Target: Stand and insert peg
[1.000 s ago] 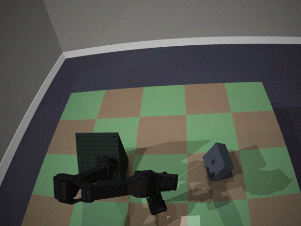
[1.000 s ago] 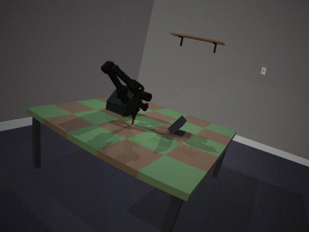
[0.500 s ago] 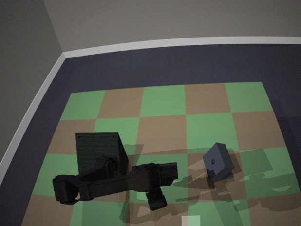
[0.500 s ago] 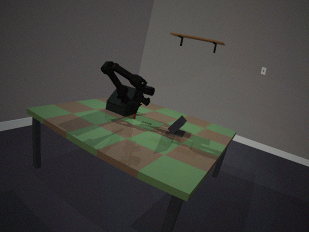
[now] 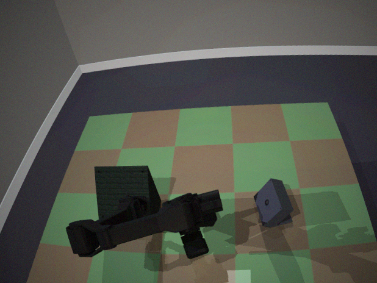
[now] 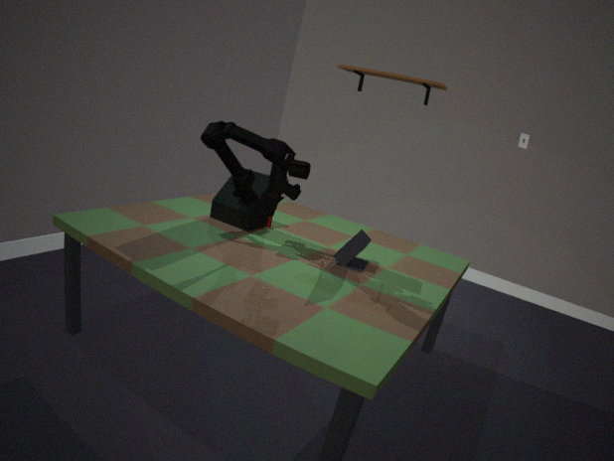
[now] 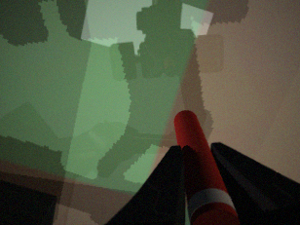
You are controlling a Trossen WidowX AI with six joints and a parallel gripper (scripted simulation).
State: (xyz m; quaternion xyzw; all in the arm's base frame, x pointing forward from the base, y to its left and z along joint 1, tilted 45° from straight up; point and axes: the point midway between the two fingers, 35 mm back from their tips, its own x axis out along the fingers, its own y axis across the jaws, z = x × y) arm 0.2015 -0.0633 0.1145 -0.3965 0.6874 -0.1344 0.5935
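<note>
My gripper tip is 260 mm short of the dark sloped panel, 170 mm to the right of it and 60 mm above it. From my gripper tip the other things lie so: red peg 20 mm above.
</note>
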